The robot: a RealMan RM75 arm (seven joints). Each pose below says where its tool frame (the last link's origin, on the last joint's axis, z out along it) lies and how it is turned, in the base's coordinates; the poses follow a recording.
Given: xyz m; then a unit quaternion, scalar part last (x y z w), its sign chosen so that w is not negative.
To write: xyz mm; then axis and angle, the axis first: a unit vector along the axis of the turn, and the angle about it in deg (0 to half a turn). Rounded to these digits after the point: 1 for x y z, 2 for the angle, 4 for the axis.
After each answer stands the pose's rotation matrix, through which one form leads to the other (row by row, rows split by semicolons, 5 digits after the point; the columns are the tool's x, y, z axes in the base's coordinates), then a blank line. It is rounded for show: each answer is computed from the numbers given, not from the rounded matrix.
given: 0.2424, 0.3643, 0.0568, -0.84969, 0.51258, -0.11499, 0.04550
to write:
242.4, 364.3, 56.8, -0.8506, 0.5131, -0.1151, 174.78
0.44808 -0.86060 0.24206; -0.88153 -0.47039 -0.04056; 0.14877 -0.19520 -0.96941

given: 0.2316, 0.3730, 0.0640, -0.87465, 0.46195, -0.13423, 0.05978
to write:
231.6, 373.0, 64.0, -0.8762, 0.4628, -0.1345, 173.15
0.53717 -0.79204 0.29004; -0.82414 -0.56606 -0.01944; 0.17958 -0.22859 -0.95682

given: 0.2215, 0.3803, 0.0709, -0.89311, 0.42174, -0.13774, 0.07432
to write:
221.5, 380.3, 70.9, -0.8956, 0.4229, -0.1381, 171.48
0.60633 -0.73284 0.30872; -0.77379 -0.63323 0.01657; 0.18335 -0.24893 -0.95101

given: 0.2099, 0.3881, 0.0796, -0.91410, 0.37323, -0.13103, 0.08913
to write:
209.9, 388.1, 79.6, -0.9178, 0.3747, -0.1316, 169.77
0.68706 -0.65899 0.30608; -0.70570 -0.70551 0.06514; 0.17302 -0.26076 -0.94977

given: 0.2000, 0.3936, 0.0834, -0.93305, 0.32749, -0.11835, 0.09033
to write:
200.0, 393.6, 83.4, -0.9369, 0.3288, -0.1188, 169.63
0.75749 -0.58975 0.28002; -0.63251 -0.76918 0.09105; 0.16169 -0.24608 -0.95567

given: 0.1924, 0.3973, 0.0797, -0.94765, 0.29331, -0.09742, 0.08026
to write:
192.4, 397.3, 79.7, -0.9507, 0.2943, -0.0977, 170.79
0.80896 -0.54027 0.23172; -0.57155 -0.81506 0.09497; 0.13756 -0.20926 -0.96814

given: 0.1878, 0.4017, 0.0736, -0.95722, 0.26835, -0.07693, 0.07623
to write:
187.8, 401.7, 73.6, -0.9600, 0.2691, -0.0772, 171.26
0.84414 -0.50201 0.18819; -0.52546 -0.84436 0.10465; 0.10636 -0.18722 -0.97654

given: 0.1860, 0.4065, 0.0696, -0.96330, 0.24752, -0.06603, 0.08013
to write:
186.0, 406.5, 69.6, -0.9664, 0.2483, -0.0662, 170.81
0.86875 -0.46629 0.16688; -0.48746 -0.86463 0.12169; 0.08755 -0.18707 -0.97844

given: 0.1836, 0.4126, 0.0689, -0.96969, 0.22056, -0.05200, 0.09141
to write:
183.6, 412.6, 68.9, -0.9738, 0.2215, -0.0522, 169.51
0.89730 -0.41824 0.14117; -0.43725 -0.88600 0.15434; 0.06052 -0.20022 -0.97788

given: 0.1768, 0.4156, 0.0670, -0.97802, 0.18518, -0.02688, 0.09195
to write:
176.8, 415.6, 67.0, -0.9822, 0.1860, -0.0270, 169.45
0.92997 -0.35728 0.08663; -0.36717 -0.91451 0.16990; 0.01852 -0.18981 -0.98165

